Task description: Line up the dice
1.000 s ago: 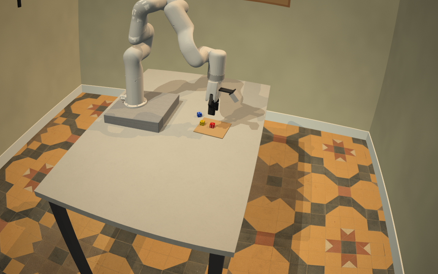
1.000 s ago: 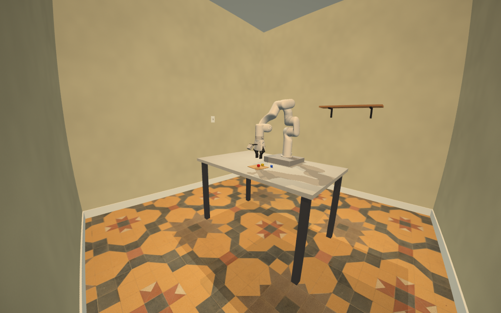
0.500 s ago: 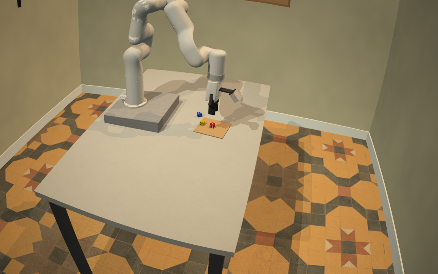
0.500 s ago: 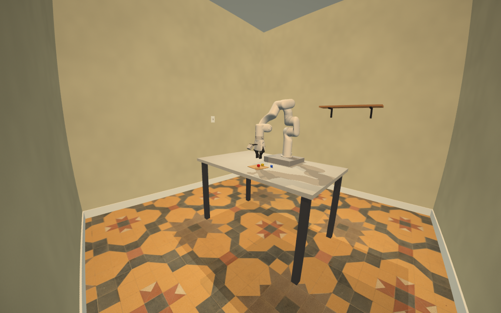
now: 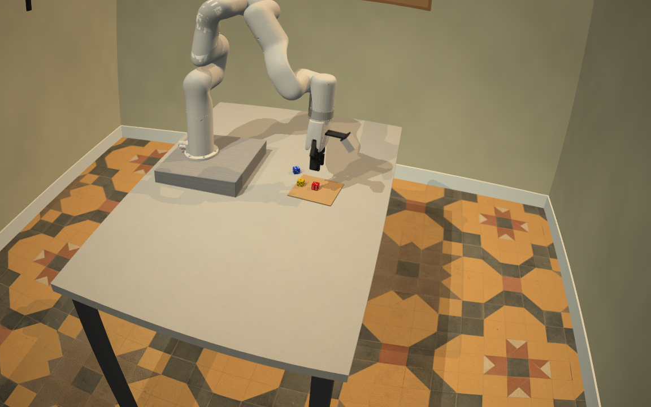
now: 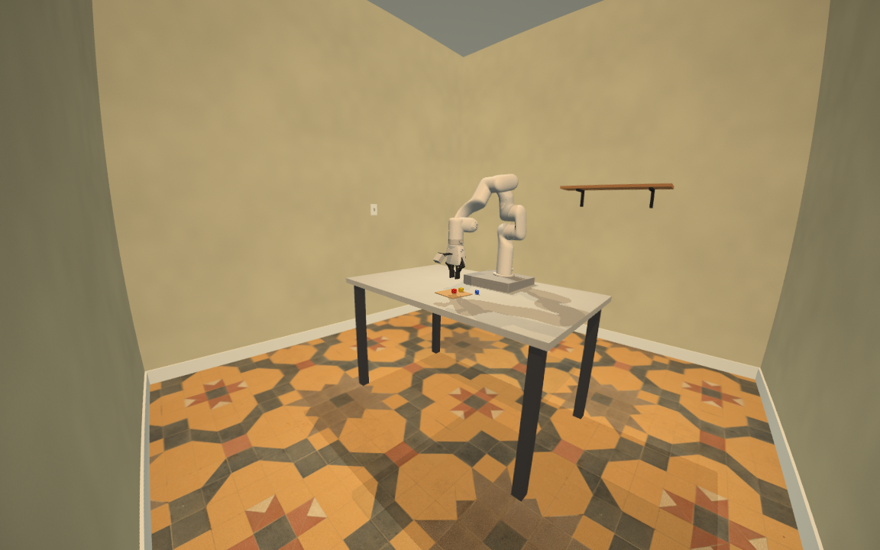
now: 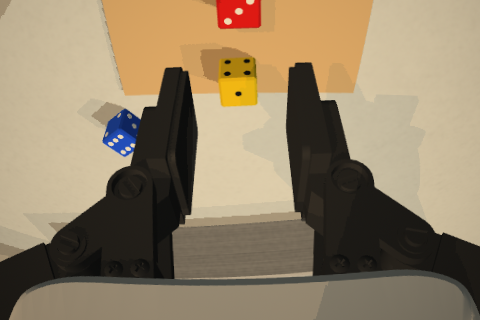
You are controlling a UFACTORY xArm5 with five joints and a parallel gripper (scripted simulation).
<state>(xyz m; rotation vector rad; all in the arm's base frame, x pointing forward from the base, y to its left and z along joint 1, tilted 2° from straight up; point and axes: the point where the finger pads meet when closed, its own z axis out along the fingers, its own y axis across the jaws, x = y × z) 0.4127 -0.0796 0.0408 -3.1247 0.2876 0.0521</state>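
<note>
My hand is 90 mm above the red die. Also, from my hand: blue die (90 mm to the left, 90 mm below, 70 mm behind); yellow die (90 mm below, 50 mm behind, 10 mm to the left); mat (100 mm below).
</note>
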